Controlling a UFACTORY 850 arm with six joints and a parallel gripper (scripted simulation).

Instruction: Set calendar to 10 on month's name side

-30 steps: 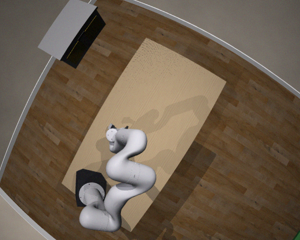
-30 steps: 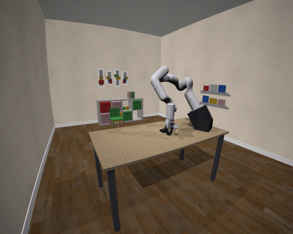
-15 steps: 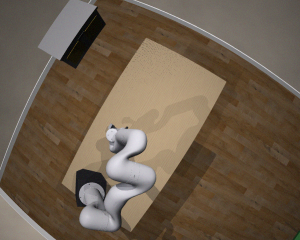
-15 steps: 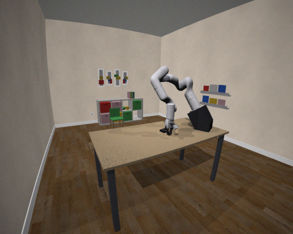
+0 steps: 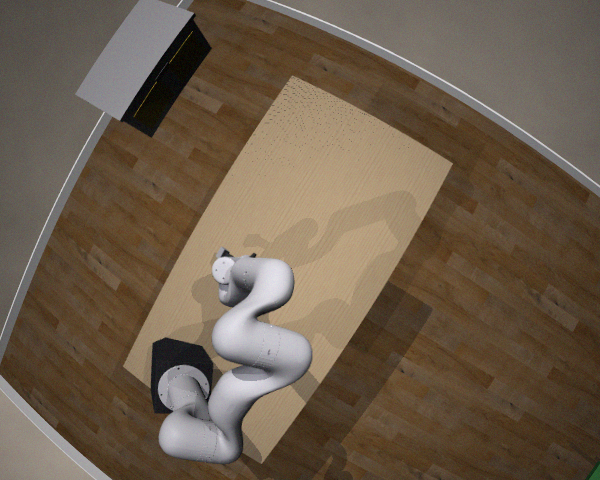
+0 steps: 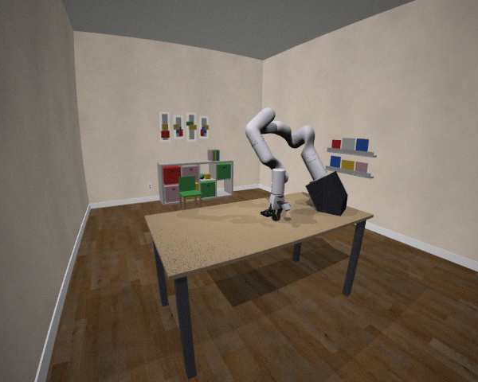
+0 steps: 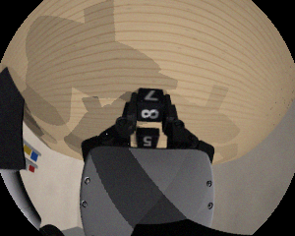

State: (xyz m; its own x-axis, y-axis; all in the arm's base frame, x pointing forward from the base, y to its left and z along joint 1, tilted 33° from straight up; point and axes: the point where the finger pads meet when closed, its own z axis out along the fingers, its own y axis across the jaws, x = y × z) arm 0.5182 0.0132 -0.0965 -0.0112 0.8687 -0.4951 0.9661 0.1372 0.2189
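Now: the tray 110 mm to the right of my hand and 20 mm below it.
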